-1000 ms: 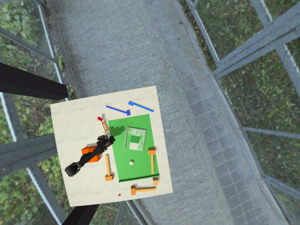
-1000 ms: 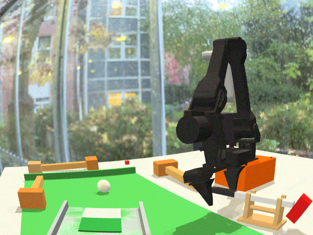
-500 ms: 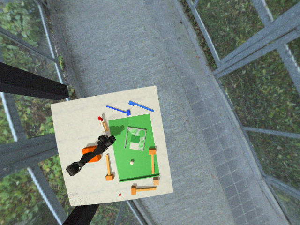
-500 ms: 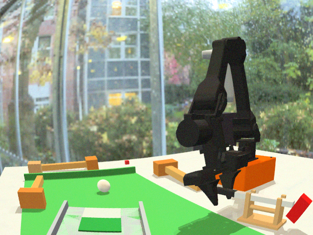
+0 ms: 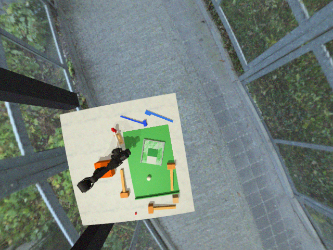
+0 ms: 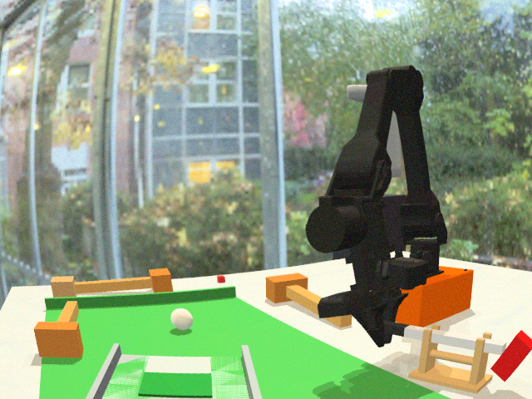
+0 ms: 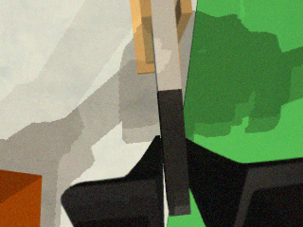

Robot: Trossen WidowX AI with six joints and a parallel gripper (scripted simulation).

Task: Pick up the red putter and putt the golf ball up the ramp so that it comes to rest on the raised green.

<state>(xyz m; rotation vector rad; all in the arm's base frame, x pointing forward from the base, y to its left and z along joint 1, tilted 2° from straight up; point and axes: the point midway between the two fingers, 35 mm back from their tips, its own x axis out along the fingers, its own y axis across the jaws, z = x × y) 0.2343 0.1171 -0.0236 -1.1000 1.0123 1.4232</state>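
My gripper tip is now 2 cm past the red putter, 11 cm to the right of it and 3 cm below it. Round my gripper tip: small wooden rack 1 cm behind, 13 cm to the left; white golf ball 18 cm ahead, 35 cm to the right, 1 cm below; green mat 24 cm ahead, 20 cm to the right, 3 cm below.
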